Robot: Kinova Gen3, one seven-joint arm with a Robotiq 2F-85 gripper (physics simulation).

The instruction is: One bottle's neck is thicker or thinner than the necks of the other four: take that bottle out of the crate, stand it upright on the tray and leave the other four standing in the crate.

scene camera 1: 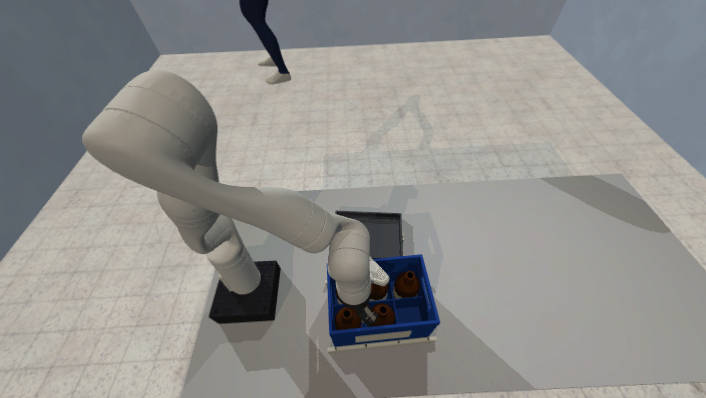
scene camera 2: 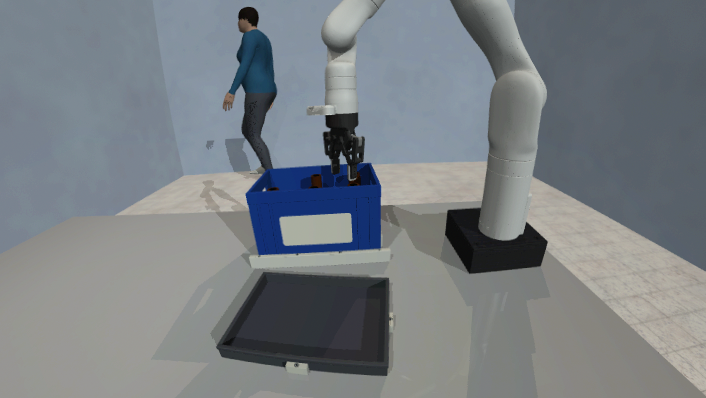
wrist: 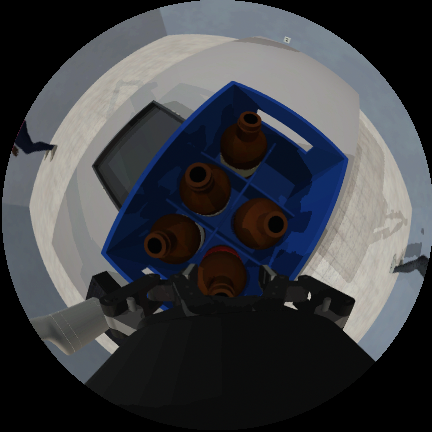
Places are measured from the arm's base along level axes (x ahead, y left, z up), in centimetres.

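Pixels of known places: gripper, between the fingertips: (scene camera 1: 356, 309) (scene camera 2: 343, 176) (wrist: 228, 273); arm's base, origin of its link: (scene camera 1: 246, 280) (scene camera 2: 498, 229) (wrist: 100, 312).
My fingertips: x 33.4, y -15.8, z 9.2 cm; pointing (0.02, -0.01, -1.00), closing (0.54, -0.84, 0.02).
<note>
For each thing: its top centre in the pictures, then the offset to it from my fingertips.
- blue crate, centre of its top: (wrist: 237, 198) (scene camera 2: 315, 175) (scene camera 1: 379, 290) dx +6.5, dy +3.5, dz +1.7 cm
- far right bottle, centre of its top: (wrist: 250, 118) (scene camera 1: 410, 275) dx +15.8, dy +7.2, dz +0.5 cm
- far middle bottle, centre of its top: (wrist: 197, 173) (scene camera 1: 377, 276) dx +6.6, dy +8.1, dz +0.5 cm
- far left bottle, centre of its top: (wrist: 154, 245) dx -1.8, dy +7.8, dz +0.5 cm
- dark tray, centre of its top: (scene camera 2: 311, 310) (wrist: 133, 146) (scene camera 1: 367, 233) dx +7.2, dy +30.2, dz -13.2 cm
The blue crate (scene camera 1: 384, 336) (scene camera 2: 367, 225) (wrist: 327, 192) holds five brown bottles, all standing; its near right compartment in scene camera 1's view is empty. There the far right bottle (scene camera 1: 407, 285) (wrist: 244, 147), far middle bottle (scene camera 1: 380, 291) (wrist: 207, 192) and near middle bottle (scene camera 1: 384, 316) (wrist: 255, 225) show; the far left bottle (wrist: 177, 239) is mostly hidden by the arm. My gripper (scene camera 1: 369, 315) (scene camera 2: 344, 173) (wrist: 228, 273) is open, its fingers on either side of the near left bottle (scene camera 1: 347, 321) (wrist: 222, 272) in the wrist view, not gripping it. I cannot tell which neck differs. The dark tray (scene camera 1: 368, 216) (scene camera 2: 340, 368) (wrist: 142, 160) is empty.
Pale strips (scene camera 1: 382, 345) (scene camera 2: 320, 258) lie along the crate's base. The black arm base (scene camera 1: 245, 320) (scene camera 2: 505, 257) stands beside the crate. The tray lies beyond the crate in scene camera 1's view. A person (scene camera 1: 272, 42) (scene camera 2: 257, 65) is on the floor beyond the table.
</note>
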